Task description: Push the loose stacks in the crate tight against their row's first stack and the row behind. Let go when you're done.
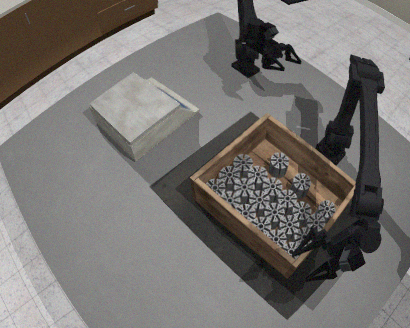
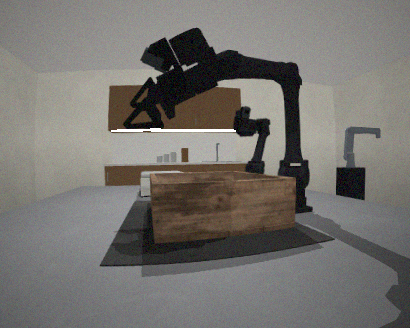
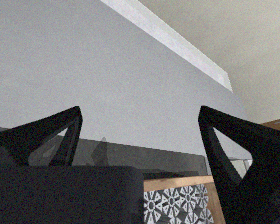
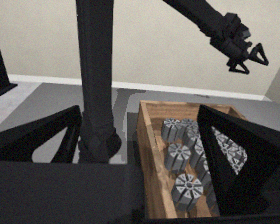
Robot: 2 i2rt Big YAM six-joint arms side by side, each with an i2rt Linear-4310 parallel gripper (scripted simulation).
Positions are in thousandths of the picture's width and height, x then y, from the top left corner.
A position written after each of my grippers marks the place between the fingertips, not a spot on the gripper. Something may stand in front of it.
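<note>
My left gripper appears at (image 1: 730, 819), (image 2: 313, 352), (image 3: 502, 502) and (image 4: 920, 310); my right gripper at (image 4: 498, 498). Wooden crate: visible to me at (image 1: 650, 416), (image 2: 460, 630) and (image 4: 541, 516). Dark mat: (image 1: 696, 901) and (image 2: 326, 748). A stack (image 4: 673, 886) is present. Pale grey box (image 1: 333, 334); in image 4 the box is out of frame.
</note>
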